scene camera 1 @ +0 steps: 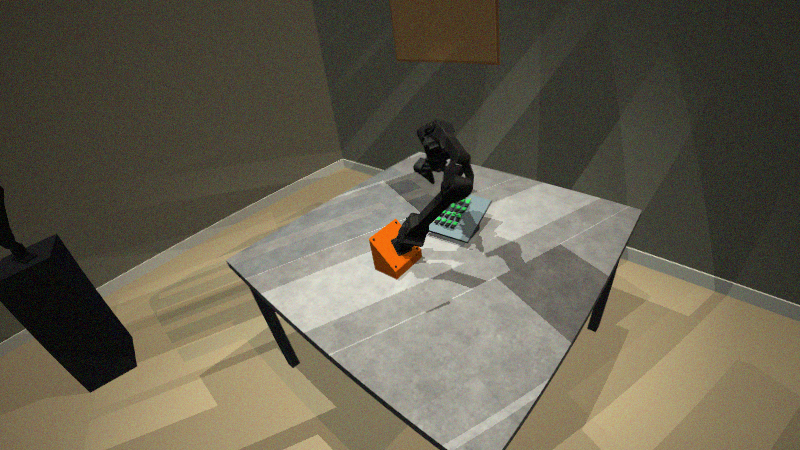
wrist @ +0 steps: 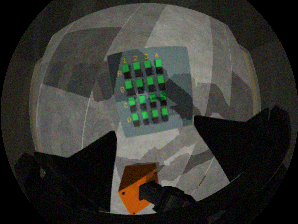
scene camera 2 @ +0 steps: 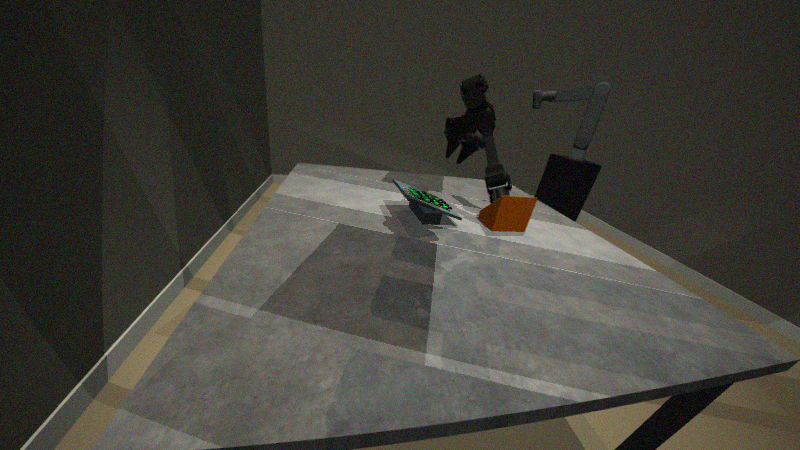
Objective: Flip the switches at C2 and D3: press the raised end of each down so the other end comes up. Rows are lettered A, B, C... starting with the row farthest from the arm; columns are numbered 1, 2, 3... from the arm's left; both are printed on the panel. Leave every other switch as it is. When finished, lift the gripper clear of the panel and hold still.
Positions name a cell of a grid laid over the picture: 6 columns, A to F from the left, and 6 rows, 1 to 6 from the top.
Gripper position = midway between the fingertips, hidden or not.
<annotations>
My gripper shows in scene camera 1 (D3), in the wrist view (D4) and in scene camera 2 (D3).
</annotations>
